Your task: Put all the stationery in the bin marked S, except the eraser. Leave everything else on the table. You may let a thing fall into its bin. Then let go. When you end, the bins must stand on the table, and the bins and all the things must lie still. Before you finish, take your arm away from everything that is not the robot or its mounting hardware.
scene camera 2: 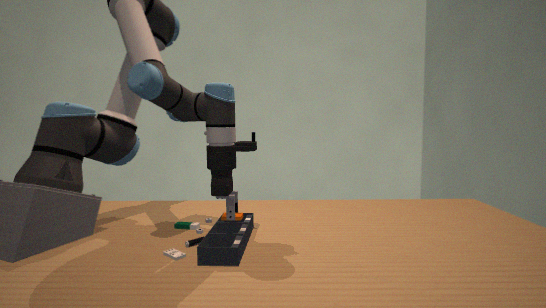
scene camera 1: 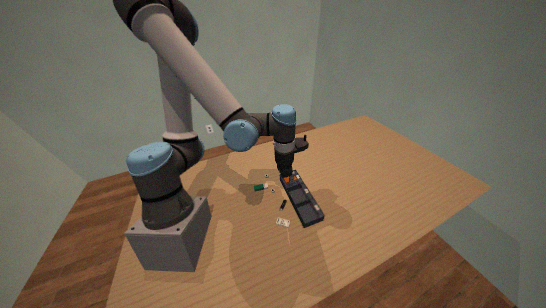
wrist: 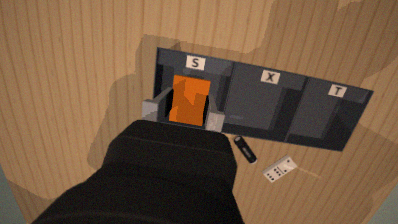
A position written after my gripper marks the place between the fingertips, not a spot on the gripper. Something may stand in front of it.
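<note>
An orange block [wrist: 189,97] is there to be seen. As for my own gripper [scene camera 2: 232,217], I can see it, and the wrist view shows the gripper [wrist: 189,100] as well.
</note>
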